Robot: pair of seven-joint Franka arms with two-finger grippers.
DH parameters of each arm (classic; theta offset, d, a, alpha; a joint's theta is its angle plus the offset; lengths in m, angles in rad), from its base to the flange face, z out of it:
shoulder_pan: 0 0.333 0 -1.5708
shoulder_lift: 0 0 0 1.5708
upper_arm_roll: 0 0.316 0.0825 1.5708
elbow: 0 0 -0.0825 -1.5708
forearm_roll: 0 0.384 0 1.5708
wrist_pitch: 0 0 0.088 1.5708
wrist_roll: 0 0.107 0 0
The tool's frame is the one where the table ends.
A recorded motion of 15 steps. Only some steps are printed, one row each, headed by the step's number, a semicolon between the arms.
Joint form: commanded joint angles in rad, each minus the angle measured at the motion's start. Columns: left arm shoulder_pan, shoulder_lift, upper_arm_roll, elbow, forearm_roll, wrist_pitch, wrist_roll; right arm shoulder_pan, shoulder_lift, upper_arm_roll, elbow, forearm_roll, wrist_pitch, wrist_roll.
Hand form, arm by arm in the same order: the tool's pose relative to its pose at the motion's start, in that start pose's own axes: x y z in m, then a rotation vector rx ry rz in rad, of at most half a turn. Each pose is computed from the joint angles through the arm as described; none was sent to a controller.
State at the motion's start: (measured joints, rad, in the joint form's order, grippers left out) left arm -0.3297 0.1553 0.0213 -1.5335 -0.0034 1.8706 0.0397; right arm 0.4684 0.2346 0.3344 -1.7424 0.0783 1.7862 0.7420
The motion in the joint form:
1: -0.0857 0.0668 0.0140 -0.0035 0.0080 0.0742 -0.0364; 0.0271 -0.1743 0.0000 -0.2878 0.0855 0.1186 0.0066
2: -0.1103 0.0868 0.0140 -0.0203 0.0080 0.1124 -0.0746; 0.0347 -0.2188 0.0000 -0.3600 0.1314 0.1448 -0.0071
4: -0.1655 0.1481 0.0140 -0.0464 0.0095 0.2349 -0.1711; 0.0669 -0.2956 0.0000 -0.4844 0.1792 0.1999 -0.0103
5: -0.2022 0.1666 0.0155 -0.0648 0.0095 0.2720 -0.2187; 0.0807 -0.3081 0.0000 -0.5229 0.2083 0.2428 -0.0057
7: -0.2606 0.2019 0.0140 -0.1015 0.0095 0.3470 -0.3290; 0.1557 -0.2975 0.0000 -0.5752 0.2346 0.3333 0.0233
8: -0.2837 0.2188 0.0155 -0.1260 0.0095 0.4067 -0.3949; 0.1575 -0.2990 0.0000 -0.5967 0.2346 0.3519 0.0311
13: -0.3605 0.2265 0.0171 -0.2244 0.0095 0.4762 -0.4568; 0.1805 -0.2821 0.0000 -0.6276 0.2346 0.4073 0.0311
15: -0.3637 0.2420 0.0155 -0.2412 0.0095 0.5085 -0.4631; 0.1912 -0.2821 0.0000 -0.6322 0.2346 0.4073 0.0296
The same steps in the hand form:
1: 0.0148 0.0466 0.0394 -0.0012 0.0045 0.0382; -0.0581 0.0205 0.0405 0.0080 -0.0151 0.0199
2: 0.0168 0.0631 0.0573 -0.0053 0.0060 0.0246; -0.0736 0.0270 0.0518 0.0246 -0.0346 0.0219
4: 0.0243 0.1019 0.0996 -0.0170 0.0409 -0.0158; -0.1040 0.0356 0.0728 0.0326 -0.0392 0.0217
5: 0.0213 0.1262 0.1168 -0.0241 0.0406 -0.0282; -0.1111 0.0353 0.0824 0.0550 -0.0391 0.0331
7: 0.0127 0.1673 0.1495 -0.0387 0.0411 -0.0790; -0.1350 0.0175 0.1093 0.0687 -0.0314 0.0185
8: 0.0087 0.1824 0.1659 -0.0488 0.0571 -0.1233; -0.1359 0.0209 0.1168 0.0650 -0.0296 0.0299
13: -0.0256 0.2278 0.2053 -0.0529 0.0189 -0.1099; -0.1408 0.0184 0.1351 0.0639 -0.0215 0.0190
15: -0.0297 0.2307 0.2196 -0.0541 0.0185 -0.1113; -0.1453 0.0167 0.1381 0.0577 -0.0243 0.0082

